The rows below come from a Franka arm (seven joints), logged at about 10 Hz.
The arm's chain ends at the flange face. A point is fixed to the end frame.
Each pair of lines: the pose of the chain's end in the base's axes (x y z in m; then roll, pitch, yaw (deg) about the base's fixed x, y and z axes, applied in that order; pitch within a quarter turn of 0, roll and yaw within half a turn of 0), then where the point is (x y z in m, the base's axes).
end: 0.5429 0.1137 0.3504 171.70 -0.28 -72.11
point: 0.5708 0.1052 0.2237
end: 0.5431 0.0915 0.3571 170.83 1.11 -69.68
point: 0.5685 0.0865 0.2297
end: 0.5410 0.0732 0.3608 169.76 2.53 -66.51
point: 0.5631 0.0715 0.2327
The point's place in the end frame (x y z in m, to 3 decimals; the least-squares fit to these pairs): 0.016 -0.042 0.122
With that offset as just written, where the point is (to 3 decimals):
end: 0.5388 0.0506 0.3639 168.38 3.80 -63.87
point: 0.557 0.051 0.235
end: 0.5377 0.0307 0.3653 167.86 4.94 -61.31
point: 0.554 0.034 0.236
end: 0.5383 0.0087 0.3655 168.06 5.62 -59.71
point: 0.554 0.014 0.236
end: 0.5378 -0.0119 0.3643 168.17 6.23 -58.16
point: 0.553 -0.005 0.235
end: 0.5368 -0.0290 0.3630 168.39 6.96 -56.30
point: 0.551 -0.020 0.234
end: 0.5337 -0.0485 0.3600 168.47 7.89 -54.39
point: 0.546 -0.037 0.231
